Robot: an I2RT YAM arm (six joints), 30 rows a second.
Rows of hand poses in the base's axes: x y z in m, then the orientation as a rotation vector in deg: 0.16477, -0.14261, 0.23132, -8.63, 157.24, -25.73; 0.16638, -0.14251, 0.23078, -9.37, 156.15, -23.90; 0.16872, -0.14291, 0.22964, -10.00, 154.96, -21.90; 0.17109, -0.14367, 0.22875, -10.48, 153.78, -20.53; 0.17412, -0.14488, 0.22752, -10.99, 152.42, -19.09; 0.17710, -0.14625, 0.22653, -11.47, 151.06, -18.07; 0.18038, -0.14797, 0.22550, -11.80, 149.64, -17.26; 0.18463, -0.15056, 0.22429, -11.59, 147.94, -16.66; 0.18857, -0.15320, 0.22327, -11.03, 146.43, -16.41; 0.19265, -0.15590, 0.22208, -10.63, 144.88, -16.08; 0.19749, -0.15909, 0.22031, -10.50, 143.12, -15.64; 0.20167, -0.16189, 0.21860, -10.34, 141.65, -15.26; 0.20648, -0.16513, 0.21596, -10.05, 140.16, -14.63; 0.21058, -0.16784, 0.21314, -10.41, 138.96, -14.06; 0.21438, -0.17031, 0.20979, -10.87, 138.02, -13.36; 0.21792, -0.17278, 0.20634, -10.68, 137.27, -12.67; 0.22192, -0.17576, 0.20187, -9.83, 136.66, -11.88; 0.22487, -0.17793, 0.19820, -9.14, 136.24, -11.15
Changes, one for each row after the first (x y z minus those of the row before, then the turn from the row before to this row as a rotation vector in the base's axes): 0.00161, 0.00010, -0.00054, 1.11, -1.12, 0.97; 0.00234, -0.00040, -0.00114, 1.25, -1.23, 0.94; 0.00237, -0.00076, -0.00089, 0.84, -1.18, 0.74; 0.00303, -0.00121, -0.00123, 0.89, -1.34, 0.81; 0.00298, -0.00137, -0.00099, 0.60, -1.32, 0.72; 0.00328, -0.00172, -0.00103, 0.49, -1.38, 0.59; 0.00425, -0.00259, -0.00121, 0.44, -1.73, 0.22; 0.00394, -0.00264, -0.00102, 0.26, -1.57, -0.12; 0.00408, -0.00270, -0.00119, 0.29, -1.59, 0.01; 0.00484, -0.00319, -0.00177, 0.31, -1.77, 0.25; 0.00418, -0.00280, -0.00171, 0.28, -1.48, 0.18; 0.00481, -0.00324, -0.00264, 0.49, -1.53, 0.15; 0.00410, -0.00271, -0.00282, 0.29, -1.15, 0.56; 0.00380, -0.00247, -0.00335, 0.37, -0.88, 0.64; 0.00354, -0.00247, -0.00345, 0.54, -0.77, 0.15; 0.00400, -0.00298, -0.00447, 0.81, -0.71, -0.31; 0.00295, -0.00217, -0.00367, 0.72, -0.50, -0.24
